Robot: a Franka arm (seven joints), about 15 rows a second.
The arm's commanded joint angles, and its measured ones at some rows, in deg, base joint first. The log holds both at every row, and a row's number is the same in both.
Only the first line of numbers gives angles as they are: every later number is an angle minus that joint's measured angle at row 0.
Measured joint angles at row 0:
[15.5, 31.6, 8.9, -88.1, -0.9, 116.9, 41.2]
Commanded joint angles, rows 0 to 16:
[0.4, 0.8, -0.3, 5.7, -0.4, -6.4, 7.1]
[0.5, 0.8, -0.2, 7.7, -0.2, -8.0, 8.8]
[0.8, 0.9, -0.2, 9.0, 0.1, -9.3, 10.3]
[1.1, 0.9, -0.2, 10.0, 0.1, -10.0, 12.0]
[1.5, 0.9, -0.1, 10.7, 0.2, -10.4, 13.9]
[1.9, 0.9, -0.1, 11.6, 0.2, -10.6, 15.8]
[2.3, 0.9, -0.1, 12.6, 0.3, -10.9, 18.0]
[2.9, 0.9, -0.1, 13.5, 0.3, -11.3, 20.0]
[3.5, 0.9, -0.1, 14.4, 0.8, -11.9, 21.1]
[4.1, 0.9, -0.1, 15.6, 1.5, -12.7, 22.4]
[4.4, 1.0, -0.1, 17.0, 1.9, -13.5, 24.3]
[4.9, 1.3, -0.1, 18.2, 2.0, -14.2, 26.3]
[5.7, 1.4, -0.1, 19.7, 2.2, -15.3, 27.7]
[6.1, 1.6, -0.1, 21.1, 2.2, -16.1, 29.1]
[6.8, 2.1, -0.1, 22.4, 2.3, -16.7, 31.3]
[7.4, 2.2, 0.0, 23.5, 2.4, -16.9, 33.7]
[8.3, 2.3, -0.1, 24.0, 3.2, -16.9, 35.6]
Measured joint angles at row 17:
[6.6, 0.4, 0.1, 19.6, 1.8, -14.9, 31.3]
